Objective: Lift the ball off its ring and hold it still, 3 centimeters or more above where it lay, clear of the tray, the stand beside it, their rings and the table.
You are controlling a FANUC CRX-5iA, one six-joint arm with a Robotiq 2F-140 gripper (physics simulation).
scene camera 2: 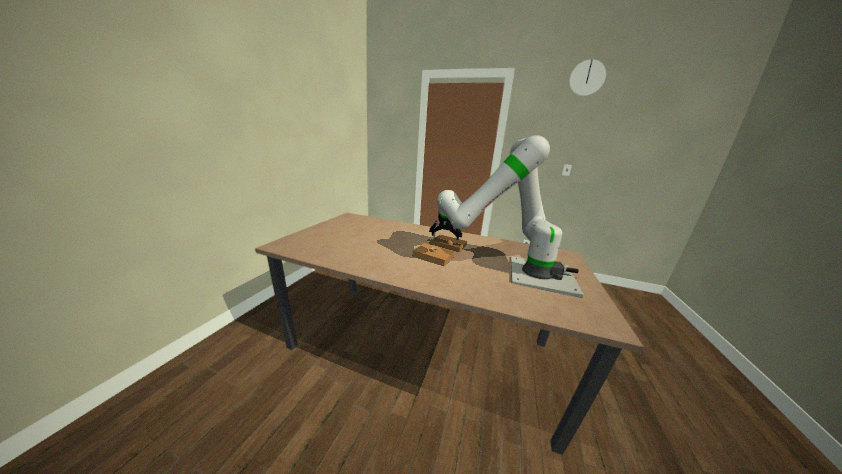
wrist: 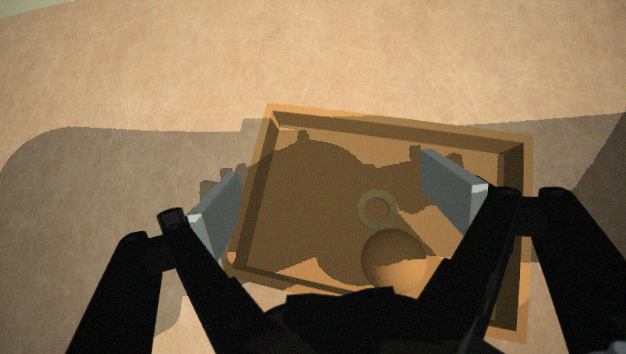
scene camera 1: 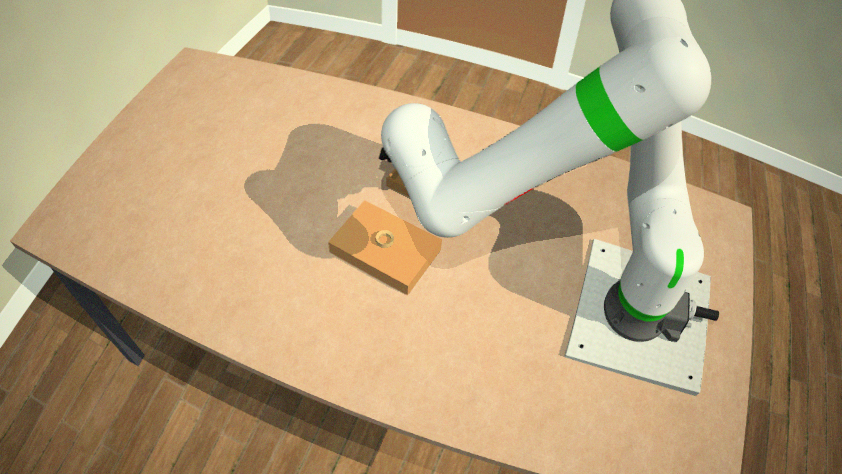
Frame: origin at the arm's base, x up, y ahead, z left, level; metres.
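Seen in the pictures: gripper, fingertip midpoint: (scene camera 2: 444, 240) (wrist: 329, 180); arm's base, origin of the base link: (scene camera 2: 537, 272) (scene camera 1: 636, 310).
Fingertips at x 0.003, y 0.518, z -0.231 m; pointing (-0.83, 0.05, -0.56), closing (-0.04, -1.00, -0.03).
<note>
Offsets run from my fingertips to a thing's middle. "spot": to the spot under its first point. Level surfaces: height alone.
The brown-orange ball {dz +0.059, dx +0.007, dy -0.037 m} (wrist: 394, 256) lies off its ring on the tray floor, near the lower wall in the wrist view. The bare ring {spot: dz +0.024, dx -0.004, dy -0.020 m} (wrist: 360, 210) is just above it in that picture. The ball's lower edge is close to my gripper's dark body. The shallow orange tray {dz +0.024, dx -0.003, dy -0.032 m} (wrist: 400, 124) (scene camera 1: 397, 183) is partly hidden by my arm in scene camera 1. My gripper (wrist: 329, 180) (scene camera 2: 446, 236) is open and empty over the tray, its fingers spread wide. The ball lies lower in the wrist picture than the space between the fingertips and is not held. It cannot be made out in the scene views.
The orange block stand (scene camera 1: 406, 264) (scene camera 2: 433, 259) is beside the tray, on the near side in scene camera 1, with a small ring {spot: dz +0.240, dx +0.030, dy +0.037 m} (scene camera 1: 377, 239) on top. The arm's base plate (scene camera 1: 595, 329) is to the right on the table {dx -0.017 m} (scene camera 1: 235, 306).
</note>
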